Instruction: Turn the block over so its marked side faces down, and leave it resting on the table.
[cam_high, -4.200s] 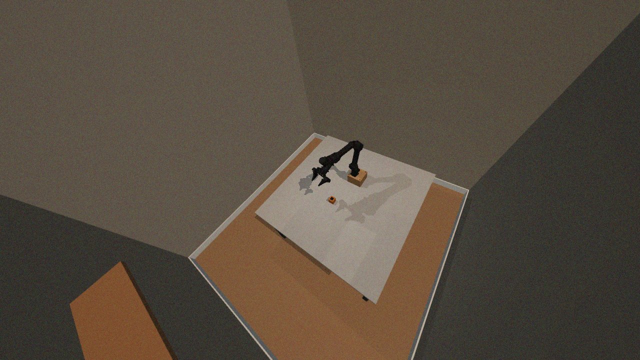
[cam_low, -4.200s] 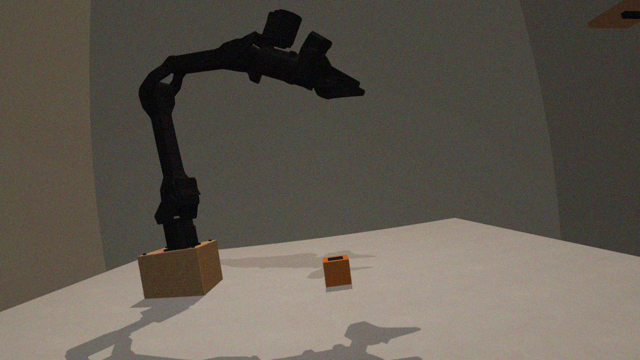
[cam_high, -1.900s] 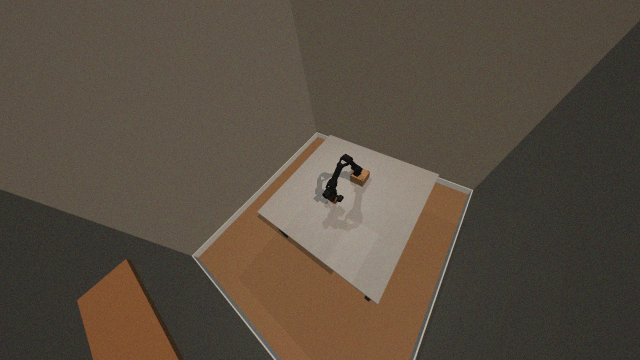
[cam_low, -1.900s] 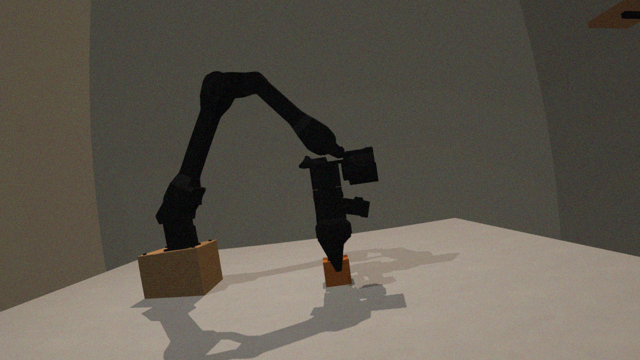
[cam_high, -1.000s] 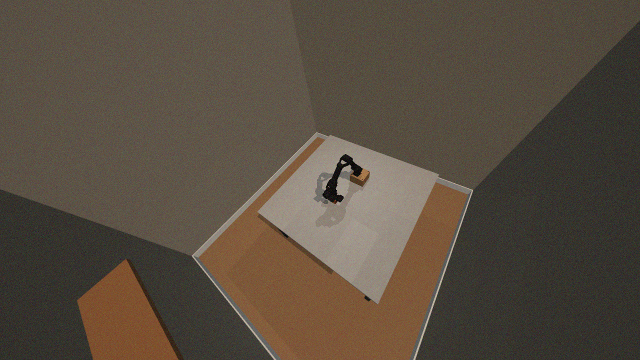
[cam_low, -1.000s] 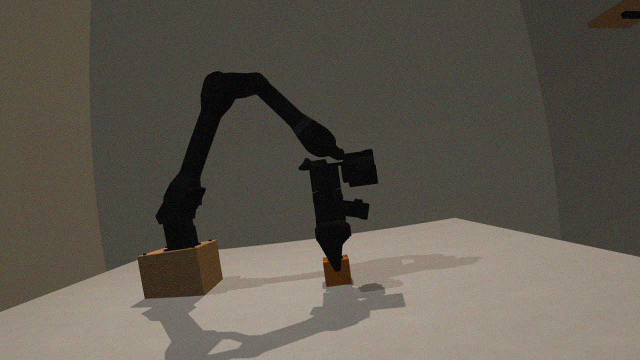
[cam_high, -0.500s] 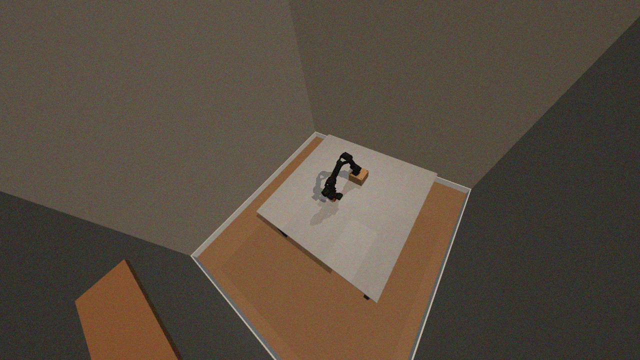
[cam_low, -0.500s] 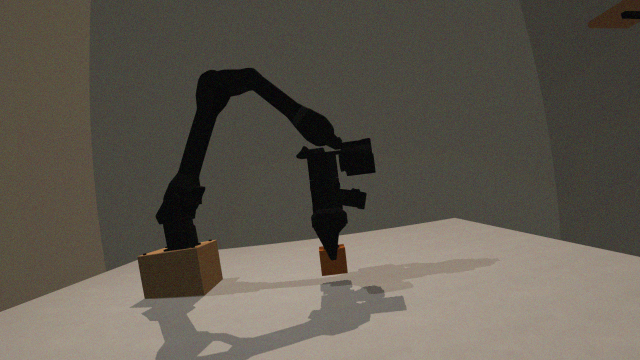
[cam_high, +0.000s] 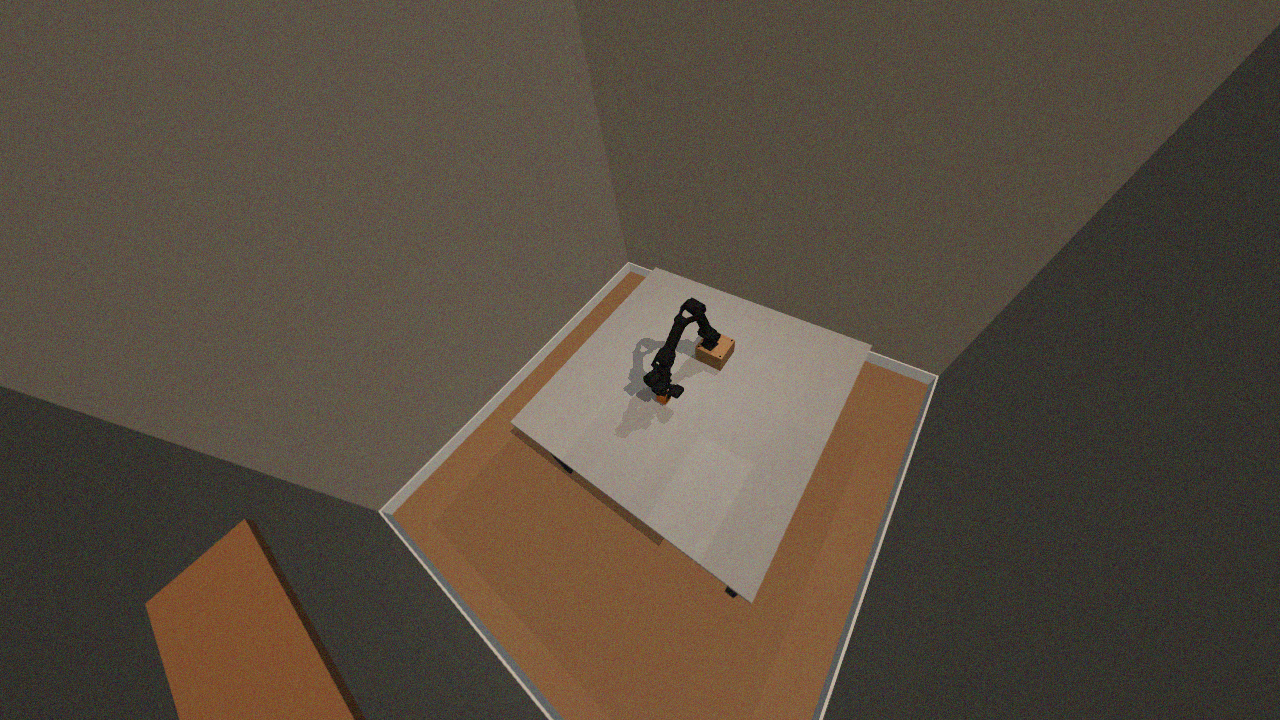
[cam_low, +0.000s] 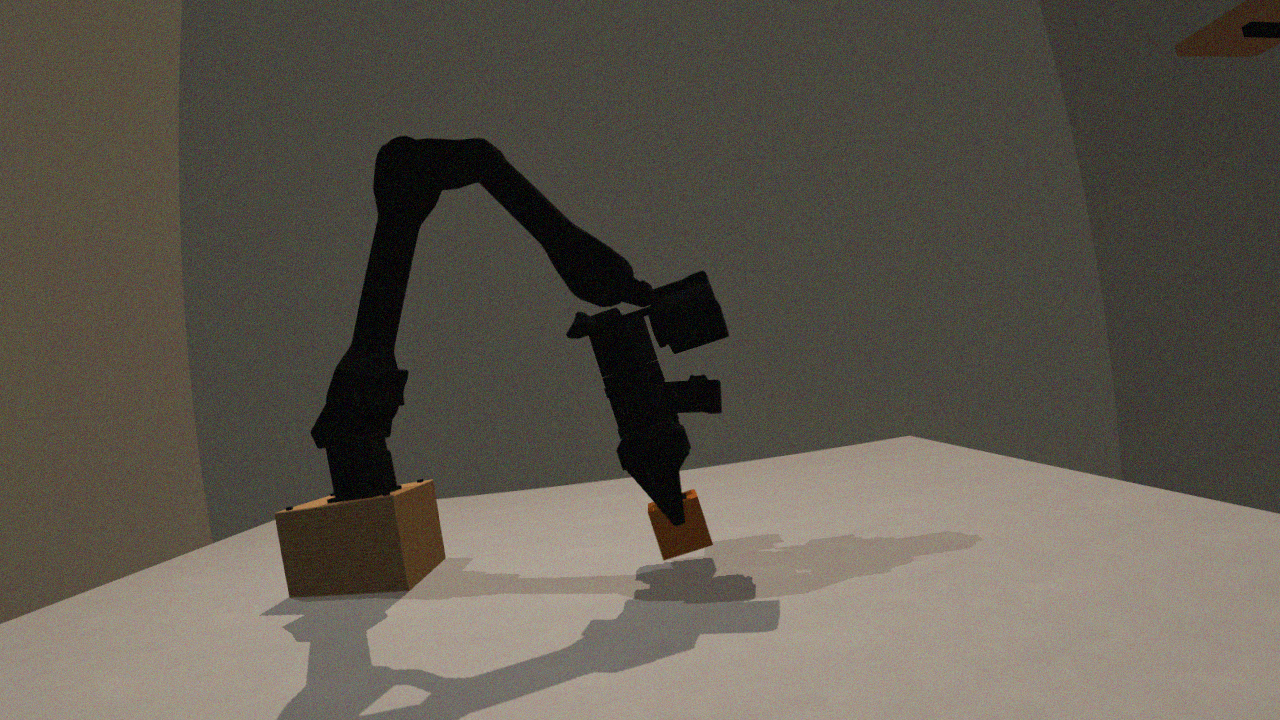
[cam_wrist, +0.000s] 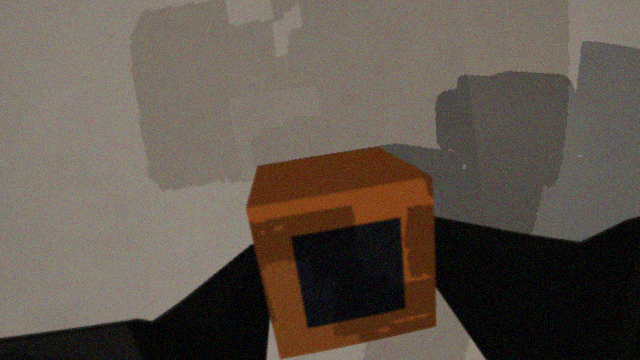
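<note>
My gripper tip is 1 cm below the block.
</note>
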